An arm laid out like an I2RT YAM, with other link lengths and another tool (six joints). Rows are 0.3 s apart.
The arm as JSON. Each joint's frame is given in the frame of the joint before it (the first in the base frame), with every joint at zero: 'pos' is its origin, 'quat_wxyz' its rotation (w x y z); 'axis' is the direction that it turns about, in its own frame. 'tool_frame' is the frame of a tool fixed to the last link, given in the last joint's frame.
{
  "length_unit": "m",
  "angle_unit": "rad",
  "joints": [
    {
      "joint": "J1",
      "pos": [
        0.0,
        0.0,
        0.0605
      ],
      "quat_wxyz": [
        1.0,
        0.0,
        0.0,
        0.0
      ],
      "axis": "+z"
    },
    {
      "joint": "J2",
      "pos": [
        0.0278,
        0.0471,
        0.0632
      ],
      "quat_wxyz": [
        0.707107,
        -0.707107,
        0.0,
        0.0
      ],
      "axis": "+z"
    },
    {
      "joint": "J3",
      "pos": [
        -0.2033,
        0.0,
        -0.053
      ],
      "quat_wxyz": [
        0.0,
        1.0,
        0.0,
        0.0
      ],
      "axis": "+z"
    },
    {
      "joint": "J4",
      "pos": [
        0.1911,
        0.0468,
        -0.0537
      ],
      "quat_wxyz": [
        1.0,
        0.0,
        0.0,
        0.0
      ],
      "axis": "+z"
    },
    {
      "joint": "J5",
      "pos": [
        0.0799,
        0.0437,
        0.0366
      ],
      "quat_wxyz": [
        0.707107,
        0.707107,
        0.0,
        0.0
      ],
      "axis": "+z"
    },
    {
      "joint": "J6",
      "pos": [
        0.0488,
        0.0,
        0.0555
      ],
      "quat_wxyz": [
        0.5,
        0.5,
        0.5,
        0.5
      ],
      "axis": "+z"
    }
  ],
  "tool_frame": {
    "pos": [
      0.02,
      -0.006,
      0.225
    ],
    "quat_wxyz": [
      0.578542,
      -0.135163,
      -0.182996,
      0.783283
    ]
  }
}
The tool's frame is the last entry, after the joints.
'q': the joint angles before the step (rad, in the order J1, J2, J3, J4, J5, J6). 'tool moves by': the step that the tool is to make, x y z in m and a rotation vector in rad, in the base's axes. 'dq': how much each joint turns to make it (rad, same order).
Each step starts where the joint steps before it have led.
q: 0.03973 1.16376 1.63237 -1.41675 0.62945 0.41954
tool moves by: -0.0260 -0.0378 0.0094 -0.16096 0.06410 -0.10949
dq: -0.00030 0.00524 -0.07483 0.00635 0.19223 0.00463
